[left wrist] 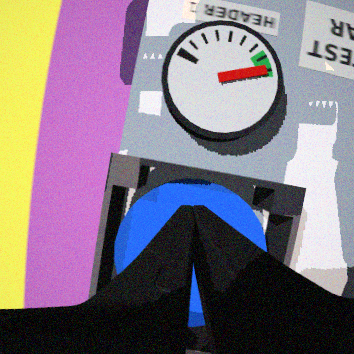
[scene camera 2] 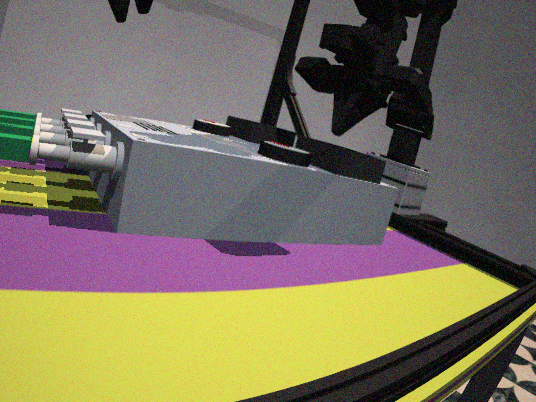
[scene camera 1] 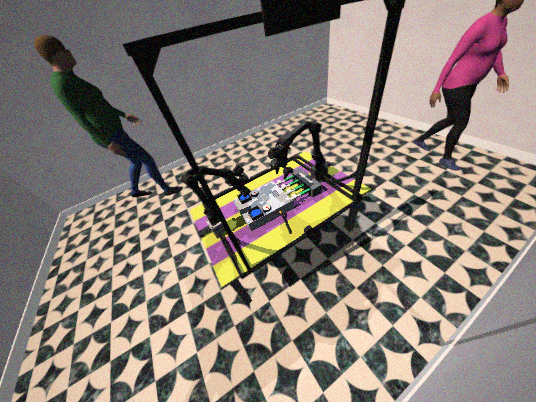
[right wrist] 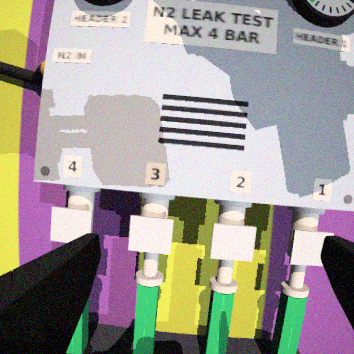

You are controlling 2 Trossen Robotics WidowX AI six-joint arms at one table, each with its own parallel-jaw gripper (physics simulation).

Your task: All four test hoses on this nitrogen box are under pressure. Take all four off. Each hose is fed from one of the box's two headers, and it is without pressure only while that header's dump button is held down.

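Seen in the pictures: left gripper, fingertip midpoint: (left wrist: 190,216) (scene camera 2: 335,134); right gripper, fingertip midpoint: (scene camera 2: 131,18) (scene camera 1: 280,176) (right wrist: 212,246); left arm's base, link origin: (scene camera 2: 400,162) (scene camera 1: 214,220); right arm's base, link origin: (scene camera 1: 319,167).
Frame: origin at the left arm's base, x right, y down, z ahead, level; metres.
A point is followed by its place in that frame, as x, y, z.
Observation:
The nitrogen box (scene camera 2: 250,200) @[-0.079, 0.070, 0.422] (right wrist: 125,75) @[0.131, 0.031, 0.421] lies on the table. Green hoses 4 (right wrist: 79,332) @[0.197, 0.047, 0.654], 3 (right wrist: 146,315) @[0.129, 0.047, 0.636], 2 (right wrist: 220,320) @[0.061, 0.047, 0.645] and 1 (right wrist: 292,320) @[-0.008, 0.047, 0.651] sit on its numbered ports, behind white collars. My left gripper (left wrist: 190,216) @[-0.058, -0.012, 0.296] (scene camera 2: 340,132) @[-0.058, -0.012, 0.296] is shut and empty, its tips above the blue dump button (left wrist: 150,210) @[-0.075, 0.015, 0.294] beside the header 1 gauge (left wrist: 222,110) @[-0.043, 0.017, 0.341]. That needle points into the green. Scene camera 2 shows the tips apart from the housing. The other blue button (scene camera 1: 256,213) @[0.141, 0.016, 0.245] is uncovered. My right gripper (right wrist: 212,246) @[0.078, -0.091, 0.530] (scene camera 2: 131,17) @[0.078, -0.091, 0.530] is open and empty, above the hose side.
A dark rack (scene camera 1: 306,181) @[0.146, 0.031, 0.713] stands at the hoses' far ends. A black supply line (right wrist: 15,72) @[0.272, 0.098, 0.380] enters the box at N2 IN. Black frame posts (scene camera 1: 372,125) @[0.488, -0.444, 0.842] rise around the table. Two people stand beyond the table. Dark guards surround the dump buttons.

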